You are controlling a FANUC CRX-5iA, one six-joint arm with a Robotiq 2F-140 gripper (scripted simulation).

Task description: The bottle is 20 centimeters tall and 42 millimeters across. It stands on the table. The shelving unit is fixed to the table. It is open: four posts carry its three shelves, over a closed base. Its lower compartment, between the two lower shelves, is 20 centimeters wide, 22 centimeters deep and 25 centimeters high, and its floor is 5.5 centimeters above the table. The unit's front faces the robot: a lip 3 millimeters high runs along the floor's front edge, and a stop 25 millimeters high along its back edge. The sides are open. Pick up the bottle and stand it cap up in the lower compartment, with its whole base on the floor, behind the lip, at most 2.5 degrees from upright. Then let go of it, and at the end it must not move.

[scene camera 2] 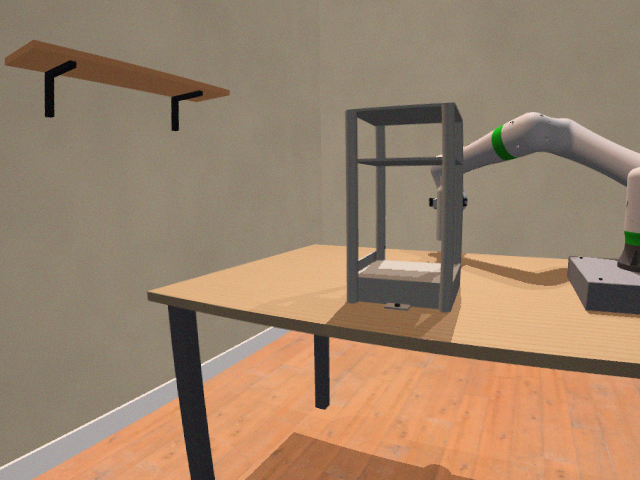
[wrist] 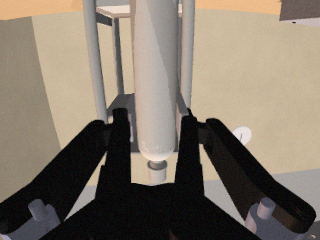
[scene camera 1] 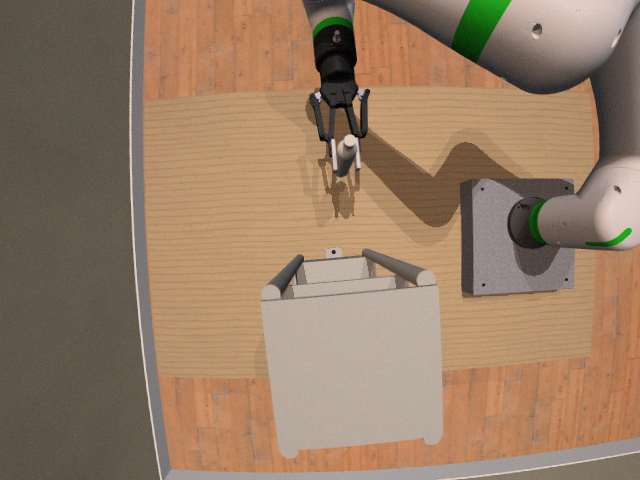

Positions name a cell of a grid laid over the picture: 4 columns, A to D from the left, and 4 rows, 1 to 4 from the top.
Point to a shelving unit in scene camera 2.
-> C3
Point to a shelving unit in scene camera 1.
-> At C4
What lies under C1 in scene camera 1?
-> My gripper.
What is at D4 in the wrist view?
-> My gripper.
